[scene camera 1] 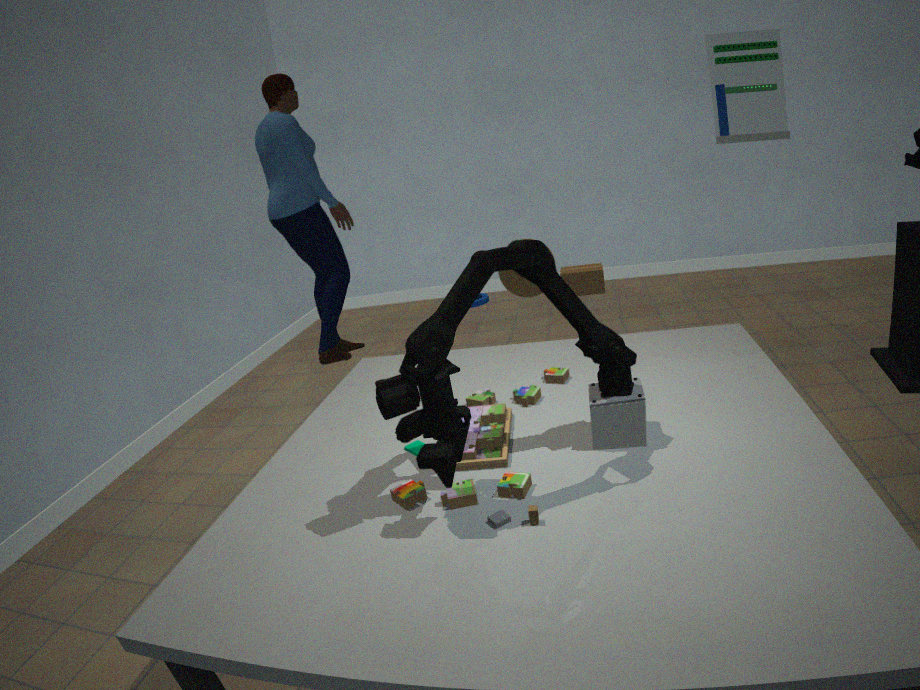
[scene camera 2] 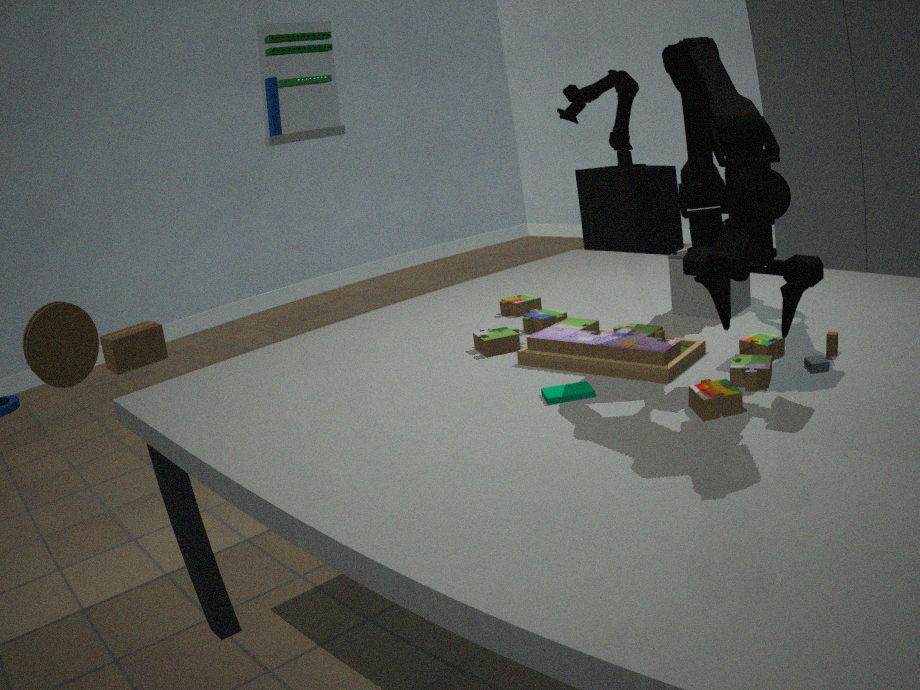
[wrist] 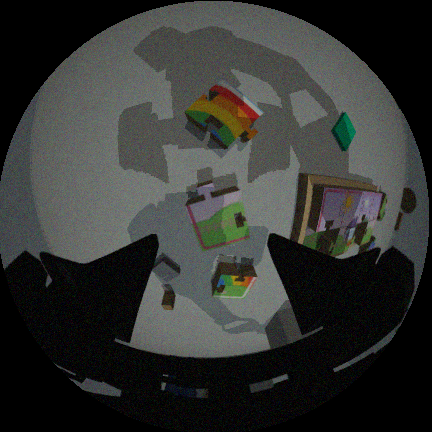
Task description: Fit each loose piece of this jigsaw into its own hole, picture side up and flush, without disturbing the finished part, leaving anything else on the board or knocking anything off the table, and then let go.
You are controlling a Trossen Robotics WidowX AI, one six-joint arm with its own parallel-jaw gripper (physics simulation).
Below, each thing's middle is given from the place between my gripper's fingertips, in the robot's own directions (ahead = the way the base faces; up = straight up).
My gripper is now 40 mm short of the jigsaw board [scene camera 2: 692, 350], 230 mm to the left of it and 50 mm above it.
